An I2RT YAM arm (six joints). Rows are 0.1 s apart.
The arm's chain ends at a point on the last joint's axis. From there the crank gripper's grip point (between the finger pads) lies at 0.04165 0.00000 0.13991 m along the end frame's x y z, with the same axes.
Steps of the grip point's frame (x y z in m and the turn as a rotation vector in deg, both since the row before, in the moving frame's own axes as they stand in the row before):
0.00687 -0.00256 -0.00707 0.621 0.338 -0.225
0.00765 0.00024 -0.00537 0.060 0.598 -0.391
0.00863 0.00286 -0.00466 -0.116 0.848 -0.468
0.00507 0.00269 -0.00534 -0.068 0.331 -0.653
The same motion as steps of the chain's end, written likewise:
0.00605 -0.00088 -0.00681 0.621 0.338 -0.225
0.00619 0.00068 -0.00493 0.060 0.598 -0.391
0.00656 0.00293 -0.00403 -0.116 0.848 -0.468
0.00426 0.00300 -0.00510 -0.068 0.331 -0.653

